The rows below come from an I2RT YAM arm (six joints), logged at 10 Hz.
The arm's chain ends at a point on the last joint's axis. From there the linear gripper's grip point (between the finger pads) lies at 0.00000 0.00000 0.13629 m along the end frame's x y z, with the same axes.
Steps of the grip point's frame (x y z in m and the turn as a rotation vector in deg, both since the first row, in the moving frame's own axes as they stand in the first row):
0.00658, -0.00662, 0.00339, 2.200, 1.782, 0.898
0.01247, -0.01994, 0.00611, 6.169, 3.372, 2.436
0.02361, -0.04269, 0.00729, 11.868, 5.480, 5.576
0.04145, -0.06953, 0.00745, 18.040, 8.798, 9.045
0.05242, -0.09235, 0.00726, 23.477, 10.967, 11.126
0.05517, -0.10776, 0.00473, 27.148, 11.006, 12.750
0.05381, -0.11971, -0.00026, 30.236, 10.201, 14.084
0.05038, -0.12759, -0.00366, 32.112, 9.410, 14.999
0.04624, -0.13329, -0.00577, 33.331, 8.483, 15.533
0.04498, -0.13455, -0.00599, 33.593, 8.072, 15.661
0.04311, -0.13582, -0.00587, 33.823, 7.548, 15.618
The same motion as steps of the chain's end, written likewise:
0.00230, -0.00142, 0.00356, 2.200, 1.782, 0.898
0.00416, -0.00548, 0.00713, 6.169, 3.372, 2.436
0.00934, -0.01538, 0.01082, 11.868, 5.480, 5.576
0.01769, -0.02930, 0.01571, 18.040, 8.798, 9.045
0.02206, -0.04121, 0.02092, 23.477, 10.967, 11.126
0.02332, -0.04932, 0.02209, 27.148, 11.006, 12.750
0.02245, -0.05504, 0.02023, 30.236, 10.201, 14.084
0.01983, -0.05915, 0.01880, 32.112, 9.410, 14.999
0.01712, -0.06225, 0.01791, 33.331, 8.483, 15.533
0.01662, -0.06288, 0.01790, 33.593, 8.072, 15.661
0.01587, -0.06350, 0.01816, 33.823, 7.548, 15.618

